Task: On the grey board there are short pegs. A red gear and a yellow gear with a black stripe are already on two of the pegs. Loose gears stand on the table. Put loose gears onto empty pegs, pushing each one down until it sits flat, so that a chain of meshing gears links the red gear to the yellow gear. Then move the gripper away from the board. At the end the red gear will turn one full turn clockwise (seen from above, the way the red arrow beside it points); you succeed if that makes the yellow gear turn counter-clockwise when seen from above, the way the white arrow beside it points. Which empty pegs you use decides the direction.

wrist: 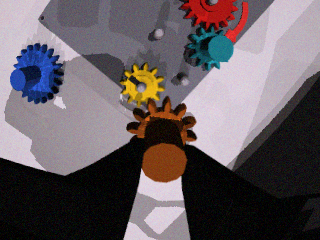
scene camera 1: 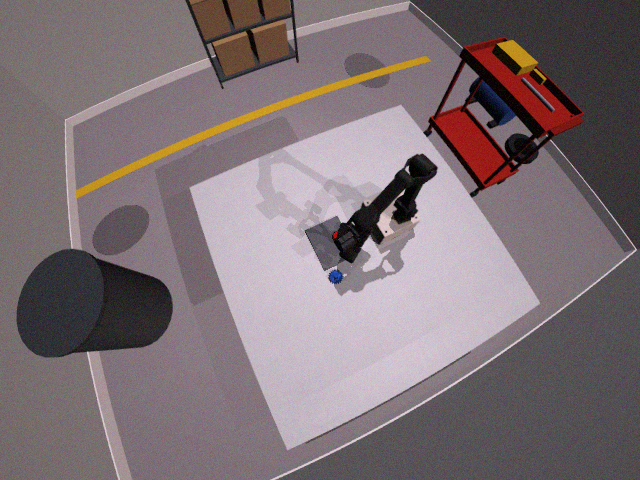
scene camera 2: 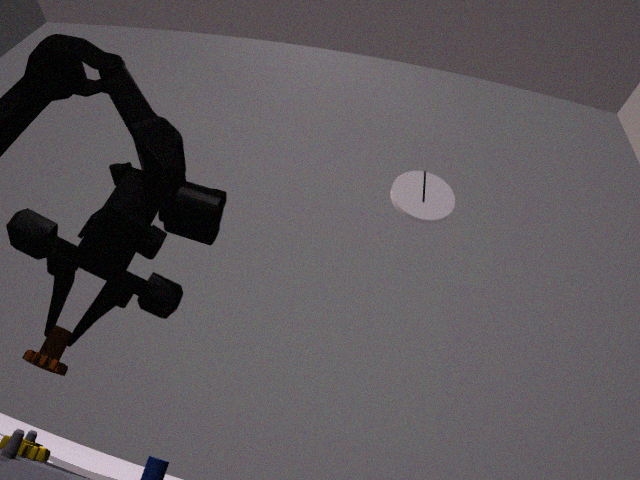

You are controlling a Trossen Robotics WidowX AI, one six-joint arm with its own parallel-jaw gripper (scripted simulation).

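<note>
There's a teal gear (wrist: pixel 210 48) that I can see, though the teal gear is out of frame in scene camera 2. I can see a blue gear (wrist: pixel 36 74) as well. My gripper (scene camera 2: pixel 57 340) is carrying an orange gear, and you'd find my gripper in the wrist view (wrist: pixel 163 150) too.
</note>
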